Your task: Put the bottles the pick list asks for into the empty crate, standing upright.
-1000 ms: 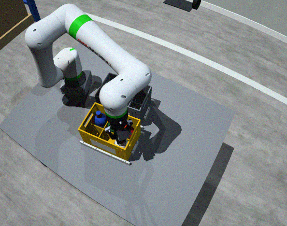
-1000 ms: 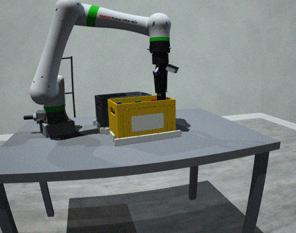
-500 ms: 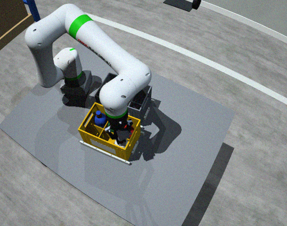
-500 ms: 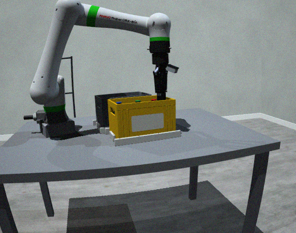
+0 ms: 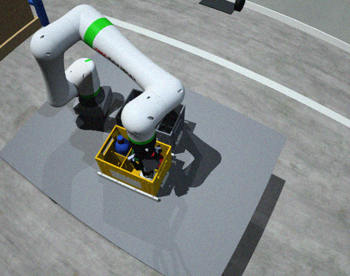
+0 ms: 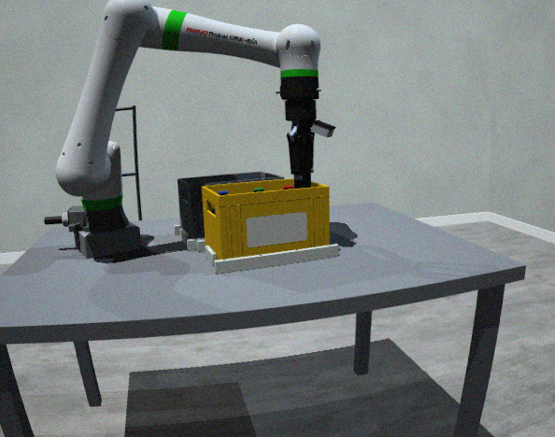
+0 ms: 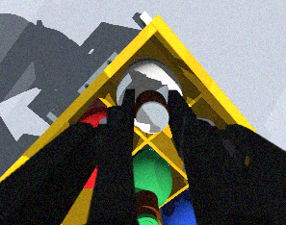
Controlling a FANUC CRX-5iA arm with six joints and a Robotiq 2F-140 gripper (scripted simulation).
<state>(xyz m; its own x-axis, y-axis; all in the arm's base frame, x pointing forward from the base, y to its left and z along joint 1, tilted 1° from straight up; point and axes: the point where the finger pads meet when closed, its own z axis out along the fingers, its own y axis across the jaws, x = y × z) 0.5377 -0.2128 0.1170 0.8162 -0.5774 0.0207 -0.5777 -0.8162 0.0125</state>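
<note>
My gripper is now 80 mm above the white-labelled bottle. Round my hand: red bottle 80 mm to the left, 80 mm below, 20 mm behind; green bottle 100 mm behind, 80 mm below, 70 mm to the left; yellow crate 90 mm below, 90 mm behind, 30 mm to the left.
</note>
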